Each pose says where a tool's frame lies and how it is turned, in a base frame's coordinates. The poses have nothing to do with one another.
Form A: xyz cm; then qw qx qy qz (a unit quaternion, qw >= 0).
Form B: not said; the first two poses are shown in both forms.
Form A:
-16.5, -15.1, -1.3, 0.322, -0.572, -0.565, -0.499
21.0, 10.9, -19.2, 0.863, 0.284, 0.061, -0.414
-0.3, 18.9, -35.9, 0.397, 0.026, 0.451, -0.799
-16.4, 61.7, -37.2, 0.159, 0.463, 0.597, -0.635
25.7, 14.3, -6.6, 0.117, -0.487, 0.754, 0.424
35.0, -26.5, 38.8, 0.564, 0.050, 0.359, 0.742
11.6, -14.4, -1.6, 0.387, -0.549, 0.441, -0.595
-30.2, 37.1, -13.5, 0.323, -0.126, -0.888, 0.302
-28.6, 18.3, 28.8, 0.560, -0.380, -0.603, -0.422
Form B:
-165, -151, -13, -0.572, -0.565, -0.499, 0.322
210, 109, -192, 0.284, 0.061, -0.414, 0.863
-3, 189, -359, 0.026, 0.451, -0.799, 0.397
-164, 617, -372, 0.463, 0.597, -0.635, 0.159
257, 143, -66, -0.487, 0.754, 0.424, 0.117
350, -265, 388, 0.050, 0.359, 0.742, 0.564
116, -144, -16, -0.549, 0.441, -0.595, 0.387
-302, 371, -135, -0.126, -0.888, 0.302, 0.323
-286, 183, 288, -0.380, -0.603, -0.422, 0.560

